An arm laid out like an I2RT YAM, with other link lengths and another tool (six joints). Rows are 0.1 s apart.
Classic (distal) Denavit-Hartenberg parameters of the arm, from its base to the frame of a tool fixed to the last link. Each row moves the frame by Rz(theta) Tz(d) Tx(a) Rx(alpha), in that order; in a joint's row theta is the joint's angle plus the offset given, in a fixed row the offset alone. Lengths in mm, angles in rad.
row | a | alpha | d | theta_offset
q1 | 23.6 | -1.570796 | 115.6 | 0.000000
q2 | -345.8 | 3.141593 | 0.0 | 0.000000
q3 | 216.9 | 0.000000 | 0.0 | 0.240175
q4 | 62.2 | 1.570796 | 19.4 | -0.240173
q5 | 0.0 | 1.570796 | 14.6 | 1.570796
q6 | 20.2 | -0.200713 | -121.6 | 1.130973
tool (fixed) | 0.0 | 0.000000 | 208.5 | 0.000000
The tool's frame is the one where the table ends.
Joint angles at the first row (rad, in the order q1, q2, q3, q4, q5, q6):
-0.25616, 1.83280, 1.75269, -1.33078, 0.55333, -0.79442
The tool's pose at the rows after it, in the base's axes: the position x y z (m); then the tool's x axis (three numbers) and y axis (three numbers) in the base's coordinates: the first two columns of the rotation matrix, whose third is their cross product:
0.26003, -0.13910, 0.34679, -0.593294, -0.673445, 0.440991, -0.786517, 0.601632, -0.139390
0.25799, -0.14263, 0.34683, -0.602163, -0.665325, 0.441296, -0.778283, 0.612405, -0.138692
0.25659, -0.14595, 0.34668, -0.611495, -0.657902, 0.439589, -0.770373, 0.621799, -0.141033
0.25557, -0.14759, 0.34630, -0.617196, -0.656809, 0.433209, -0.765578, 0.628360, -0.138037
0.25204, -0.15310, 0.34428, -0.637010, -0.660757, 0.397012, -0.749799, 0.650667, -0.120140
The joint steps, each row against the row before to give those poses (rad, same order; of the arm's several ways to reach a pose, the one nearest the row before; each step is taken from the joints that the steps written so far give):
-0.00421, 0.00001, -0.00001, -0.00837, 0.00000, -0.00154
-0.01373, -0.00001, 0.00003, -0.00079, 0.00000, -0.00001
-0.01259, -0.00001, -0.00002, 0.00305, -0.00076, -0.00037
-0.00838, -0.00001, -0.00001, 0.00000, -0.00801, 0.00002
-0.03243, 0.00004, 0.00005, 0.00075, -0.04578, -0.00383

